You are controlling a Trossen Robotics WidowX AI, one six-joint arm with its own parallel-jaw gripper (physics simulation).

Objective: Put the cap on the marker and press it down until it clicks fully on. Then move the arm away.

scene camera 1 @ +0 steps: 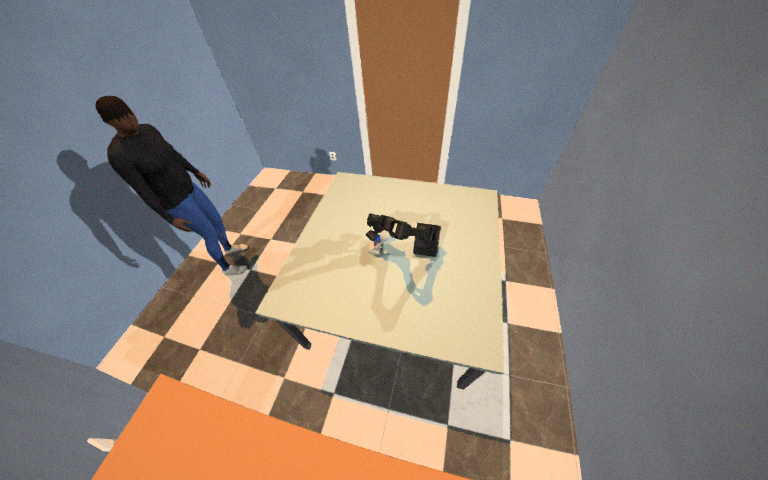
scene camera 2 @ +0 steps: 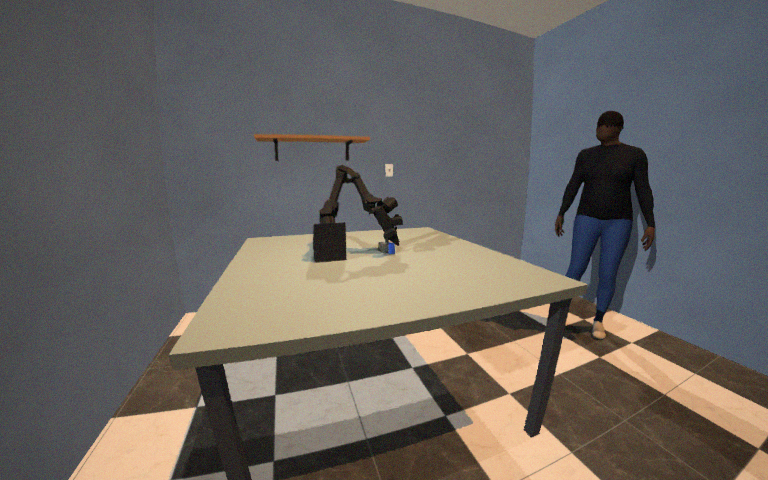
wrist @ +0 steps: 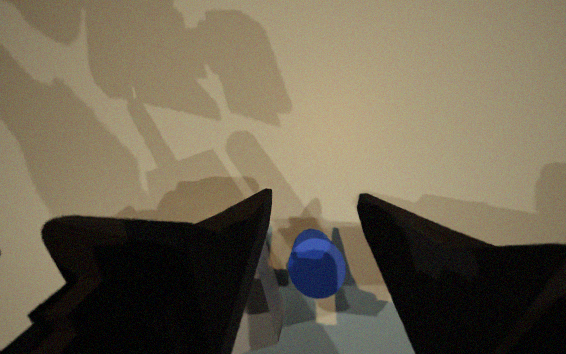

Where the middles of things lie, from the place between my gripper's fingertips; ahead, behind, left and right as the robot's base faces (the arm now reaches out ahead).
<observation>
I see my gripper 3 cm past the blue cap (wrist: 316, 267), 2 cm above it and 1 cm to the right of it.
</observation>
